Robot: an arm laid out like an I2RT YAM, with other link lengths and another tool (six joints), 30 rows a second.
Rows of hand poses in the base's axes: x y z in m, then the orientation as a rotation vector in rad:
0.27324 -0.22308 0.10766 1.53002 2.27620 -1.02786
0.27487 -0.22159 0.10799 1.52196 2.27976 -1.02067
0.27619 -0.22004 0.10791 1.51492 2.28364 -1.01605
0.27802 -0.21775 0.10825 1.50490 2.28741 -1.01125
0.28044 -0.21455 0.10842 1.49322 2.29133 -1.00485
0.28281 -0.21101 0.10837 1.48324 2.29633 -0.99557
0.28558 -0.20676 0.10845 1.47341 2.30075 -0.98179
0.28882 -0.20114 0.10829 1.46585 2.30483 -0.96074
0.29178 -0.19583 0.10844 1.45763 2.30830 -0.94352
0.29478 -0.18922 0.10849 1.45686 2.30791 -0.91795
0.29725 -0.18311 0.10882 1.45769 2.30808 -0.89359
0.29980 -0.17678 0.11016 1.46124 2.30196 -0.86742
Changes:
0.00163 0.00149 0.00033 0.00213 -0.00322 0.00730
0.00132 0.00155 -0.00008 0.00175 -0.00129 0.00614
0.00183 0.00229 0.00034 0.00081 -0.00186 0.00823
0.00242 0.00320 0.00017 0.00099 -0.00292 0.00970
0.00237 0.00354 -0.00005 0.00329 -0.00366 0.00917
0.00277 0.00425 0.00008 0.00473 -0.00664 0.00985
0.00324 0.00562 -0.00016 0.00811 -0.01076 0.00958
0.00296 0.00531 0.00015 0.00616 -0.00893 0.00925
0.00300 0.00661 0.00005 0.00968 -0.01521 0.00518
0.00247 0.00611 0.00033 0.01019 -0.01379 0.00386
0.00255 0.00633 0.00134 0.00831 -0.01856 0.00149

